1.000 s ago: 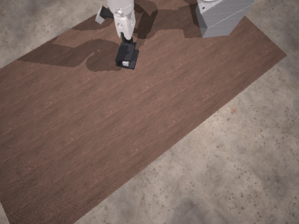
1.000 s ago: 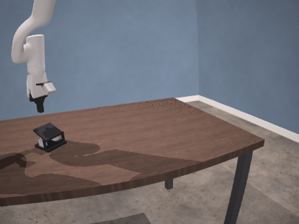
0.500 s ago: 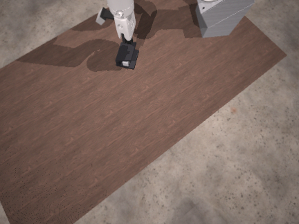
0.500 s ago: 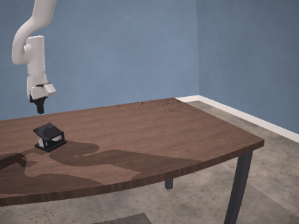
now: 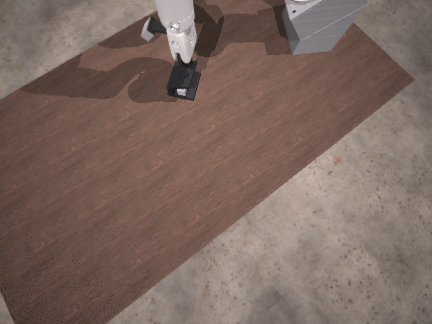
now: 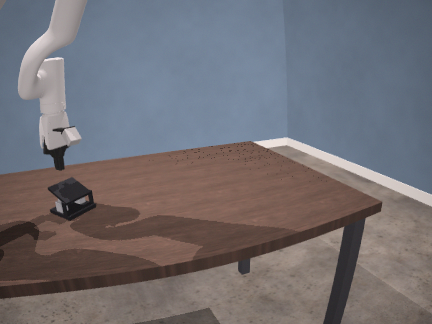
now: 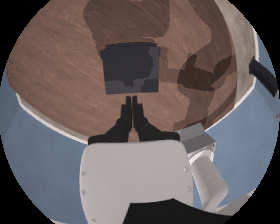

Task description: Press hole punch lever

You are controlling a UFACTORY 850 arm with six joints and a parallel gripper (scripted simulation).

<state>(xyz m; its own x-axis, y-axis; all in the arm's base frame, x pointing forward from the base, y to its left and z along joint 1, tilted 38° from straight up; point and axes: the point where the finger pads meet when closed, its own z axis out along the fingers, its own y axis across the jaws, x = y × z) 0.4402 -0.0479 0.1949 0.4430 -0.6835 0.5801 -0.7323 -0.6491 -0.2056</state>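
The hole punch lies 11 cm below my hand, 3 cm to the right of it and 2 cm ahead of it.
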